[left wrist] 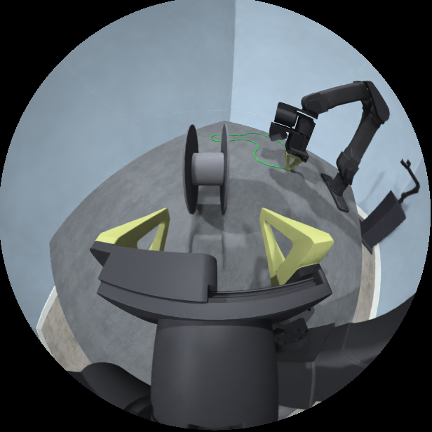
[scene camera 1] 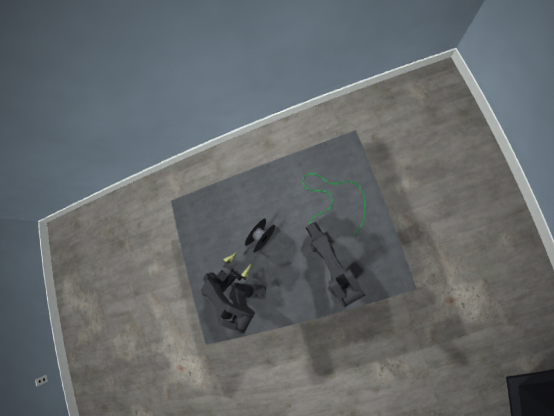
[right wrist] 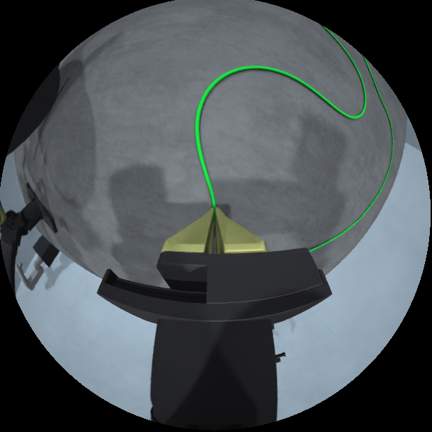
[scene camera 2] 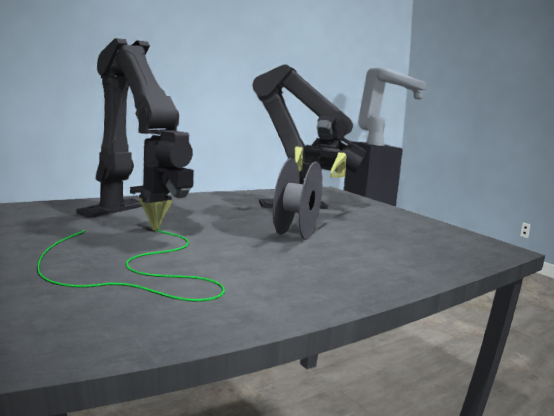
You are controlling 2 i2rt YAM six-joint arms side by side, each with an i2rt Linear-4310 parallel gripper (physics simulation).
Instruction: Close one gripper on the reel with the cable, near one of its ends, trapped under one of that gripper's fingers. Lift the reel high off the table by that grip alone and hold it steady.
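Pixels of known places: left gripper, fingertip midpoint: (scene camera 1: 244,258); right gripper, fingertip midpoint: (scene camera 2: 155,230); left arm's base, origin of the base link: (scene camera 1: 248,290); right arm's base, origin of the base link: (scene camera 2: 111,209).
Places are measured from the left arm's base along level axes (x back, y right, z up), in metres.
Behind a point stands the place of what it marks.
The grey reel (scene camera 1: 258,234) {z 0.120, x -0.313, y 0.078 m} (scene camera 2: 293,198) {z 0.092, x -0.334, y 0.098 m} (left wrist: 208,169) (right wrist: 34,112) stands on the rims of its two discs on the dark table (scene camera 2: 425,250) {z 0.000, x -0.429, y -0.205 m}, its pale hub level. My left gripper (scene camera 1: 243,259) {z 0.130, x -0.188, y 0.012 m} (scene camera 2: 318,173) {z 0.130, x -0.188, y 0.012 m} (left wrist: 214,212) is open and empty, close to the reel on the arm's side, and touches nothing. The green cable (scene camera 1: 365,204) {z 0.003, x -0.485, y 0.619 m} (scene camera 2: 224,290) {z 0.002, x -0.626, y 0.282 m} (left wrist: 255,150) (right wrist: 198,125) lies in loops on the table, apart from the reel. My right gripper (scene camera 2: 157,229) {z 0.000, x -0.288, y 0.401 m} (left wrist: 287,169) (right wrist: 214,212) is shut on one cable end at table height. In scene camera 1 its fingers are hidden under the arm.
The cable's other end (scene camera 2: 83,231) {z 0.005, x -0.329, y 0.563 m} lies near the right arm's base (scene camera 2: 102,207) {z 0.010, x -0.125, y 0.548 m}. A light grey robot arm (scene camera 2: 376,100) stands on a dark cabinet (scene camera 2: 385,172) behind the table. Walls rise beyond the table.
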